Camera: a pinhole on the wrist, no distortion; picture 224 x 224 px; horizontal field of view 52.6 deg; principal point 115.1 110.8 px. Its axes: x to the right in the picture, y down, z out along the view. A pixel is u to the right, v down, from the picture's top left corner.
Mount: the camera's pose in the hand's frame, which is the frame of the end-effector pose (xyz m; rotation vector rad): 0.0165 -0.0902 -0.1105 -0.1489 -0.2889 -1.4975
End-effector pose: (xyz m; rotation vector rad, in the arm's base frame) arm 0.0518 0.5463 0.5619 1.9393 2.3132 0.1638
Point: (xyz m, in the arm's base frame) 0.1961 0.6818 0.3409
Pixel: 53 193
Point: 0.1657 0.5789 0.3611
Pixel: 67 135
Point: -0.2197 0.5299 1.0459
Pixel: behind the camera
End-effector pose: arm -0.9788 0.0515 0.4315 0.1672 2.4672 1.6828
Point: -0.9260 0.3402 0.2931
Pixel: 145 127
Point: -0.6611 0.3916 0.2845
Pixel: 140 26
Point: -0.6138 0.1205 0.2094
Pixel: outside the picture
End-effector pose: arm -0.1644 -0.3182 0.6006 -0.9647 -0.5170 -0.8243
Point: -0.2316 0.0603 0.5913
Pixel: 96 37
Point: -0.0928 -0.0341 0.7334
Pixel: 93 141
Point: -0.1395 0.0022 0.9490
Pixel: 171 184
